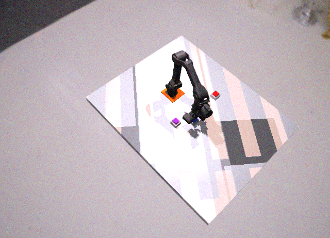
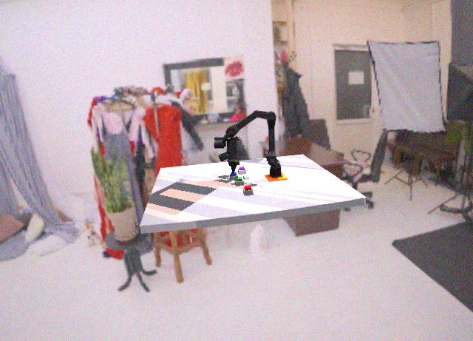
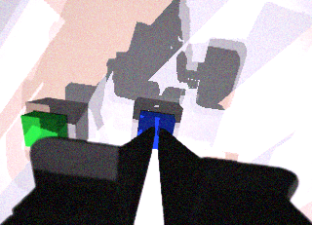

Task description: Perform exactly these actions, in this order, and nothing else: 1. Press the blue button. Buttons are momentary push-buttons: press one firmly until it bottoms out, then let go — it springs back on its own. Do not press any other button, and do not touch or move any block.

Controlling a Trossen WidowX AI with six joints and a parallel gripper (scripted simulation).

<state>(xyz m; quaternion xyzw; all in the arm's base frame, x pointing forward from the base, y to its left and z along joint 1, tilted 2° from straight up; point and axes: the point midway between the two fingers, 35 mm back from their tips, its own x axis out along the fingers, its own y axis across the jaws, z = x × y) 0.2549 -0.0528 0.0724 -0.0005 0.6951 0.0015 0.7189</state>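
Right now my gripper tip is 10 mm above the blue button. The rest, counted from my gripper tip: purple button 90 mm to the right, 70 mm behind, 10 mm below; small white block 80 mm behind, 30 mm below, 20 mm to the left; green button 110 mm to the left, 20 mm behind, 10 mm below.
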